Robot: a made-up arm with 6 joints.
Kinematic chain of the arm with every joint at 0, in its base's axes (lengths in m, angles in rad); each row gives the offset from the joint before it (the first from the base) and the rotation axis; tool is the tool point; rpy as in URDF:
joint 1: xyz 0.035 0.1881 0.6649 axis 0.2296 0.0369 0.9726
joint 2: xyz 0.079 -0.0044 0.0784 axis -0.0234 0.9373 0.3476
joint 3: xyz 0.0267 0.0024 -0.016 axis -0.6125 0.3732 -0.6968
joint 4: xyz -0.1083 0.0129 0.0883 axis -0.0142 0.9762 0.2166
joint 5: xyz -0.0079 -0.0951 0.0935 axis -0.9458 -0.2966 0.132
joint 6: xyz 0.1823 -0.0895 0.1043 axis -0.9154 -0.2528 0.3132
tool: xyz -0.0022 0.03 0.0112 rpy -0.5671 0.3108 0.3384
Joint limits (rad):
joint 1: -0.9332..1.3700
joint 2: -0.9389..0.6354
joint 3: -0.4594..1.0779
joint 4: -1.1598..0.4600
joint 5: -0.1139..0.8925
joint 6: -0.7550..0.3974
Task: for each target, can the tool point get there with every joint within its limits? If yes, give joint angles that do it. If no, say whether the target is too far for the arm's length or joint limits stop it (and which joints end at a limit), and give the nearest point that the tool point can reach.
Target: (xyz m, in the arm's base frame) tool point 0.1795 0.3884 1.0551
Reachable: yes | joints -0.3605 -0.1798 0.9041 -0.7367 0.6854 0.2844
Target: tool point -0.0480 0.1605 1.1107
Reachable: yes | joints -0.1030 -0.0521 0.1268 -0.7621 0.4180 -0.3732
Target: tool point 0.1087 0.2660 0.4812
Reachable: no: joint limits stop it (at a limit: joint 1, joint 2, joint 4, joint 5, joint 6) | nearest point -0.1130 0.4493 0.6684 | short by 0.343 m
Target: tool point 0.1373 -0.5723 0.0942
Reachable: no: too far | nearest point 0.1150 -0.1401 0.5630 | short by 0.638 m
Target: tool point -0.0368 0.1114 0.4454
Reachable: no: joint limits stop it (at a limit: joint 2, joint 3, joint 4, joint 5, joint 6) | nearest point -0.0554 -0.0858 0.6190 | short by 0.263 m
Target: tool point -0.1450 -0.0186 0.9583
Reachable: yes | joints 0.3677 -0.5617 -0.0670 -0.7398 0.2551 -0.4982
